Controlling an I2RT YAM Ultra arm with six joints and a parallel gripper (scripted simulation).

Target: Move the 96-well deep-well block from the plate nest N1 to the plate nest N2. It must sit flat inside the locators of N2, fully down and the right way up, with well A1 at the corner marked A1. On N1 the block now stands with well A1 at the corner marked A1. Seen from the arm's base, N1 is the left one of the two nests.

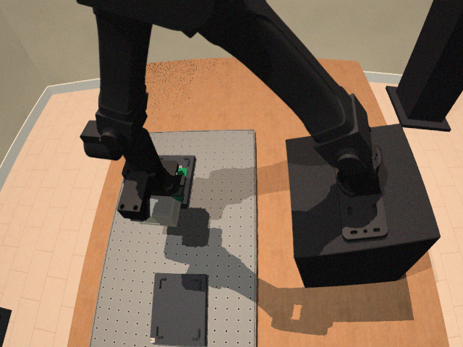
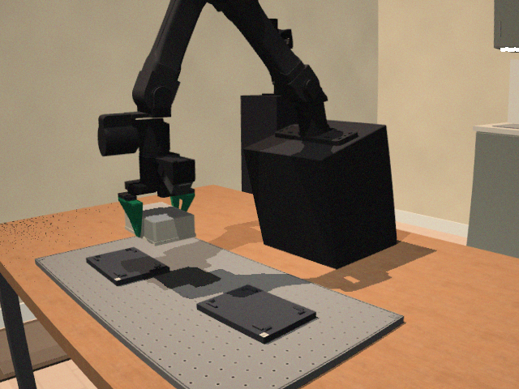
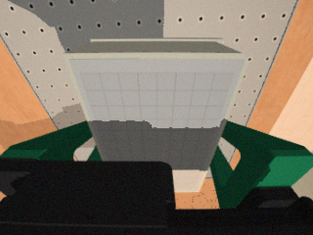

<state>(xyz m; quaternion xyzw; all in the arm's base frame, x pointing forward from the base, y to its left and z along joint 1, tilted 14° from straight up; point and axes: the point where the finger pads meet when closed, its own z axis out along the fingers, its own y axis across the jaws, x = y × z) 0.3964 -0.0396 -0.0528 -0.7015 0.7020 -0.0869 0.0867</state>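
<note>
Right now my hand is 11 cm to the left of the nest N2, 10 cm above it and 3 cm short of it. Also, from my hand: nest N1: 23 cm to the left, 10 cm below, 5 cm behind; 96-well deep-well block: 1 cm above.
</note>
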